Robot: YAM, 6 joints.
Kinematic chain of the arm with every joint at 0, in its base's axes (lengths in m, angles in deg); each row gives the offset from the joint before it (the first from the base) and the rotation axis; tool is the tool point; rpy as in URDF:
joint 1: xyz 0 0 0.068 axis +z
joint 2: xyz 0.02 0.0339 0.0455 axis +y
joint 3: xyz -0.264 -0.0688 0 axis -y
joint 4: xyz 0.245 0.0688 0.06 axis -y
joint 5: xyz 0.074 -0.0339 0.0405 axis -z
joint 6: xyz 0.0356 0 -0.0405 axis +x
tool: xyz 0 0 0 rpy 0 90 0
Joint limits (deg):
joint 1: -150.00..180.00
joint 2: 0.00..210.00
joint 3: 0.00..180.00
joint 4: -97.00..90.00
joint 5: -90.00..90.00
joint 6: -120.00..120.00
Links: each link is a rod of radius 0.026 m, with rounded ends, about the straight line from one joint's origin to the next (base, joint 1, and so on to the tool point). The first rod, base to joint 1, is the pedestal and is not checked.
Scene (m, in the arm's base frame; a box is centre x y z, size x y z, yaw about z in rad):
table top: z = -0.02
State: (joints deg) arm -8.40 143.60 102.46 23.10 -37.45 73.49
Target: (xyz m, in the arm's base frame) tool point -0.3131 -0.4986 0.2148
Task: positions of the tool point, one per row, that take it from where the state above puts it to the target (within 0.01 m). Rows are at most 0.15 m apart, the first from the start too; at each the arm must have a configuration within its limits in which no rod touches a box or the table.
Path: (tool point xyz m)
1: 0.5240 -0.1976 0.1334
2: 0.4623 -0.3257 0.1446
3: 0.3693 -0.4348 0.1559
4: 0.2506 -0.5176 0.1674
5: 0.1140 -0.5679 0.1791
6: -0.0319 -0.5820 0.1909
7: -0.1776 -0.5585 0.2028
8: -0.3131 -0.4986 0.2148

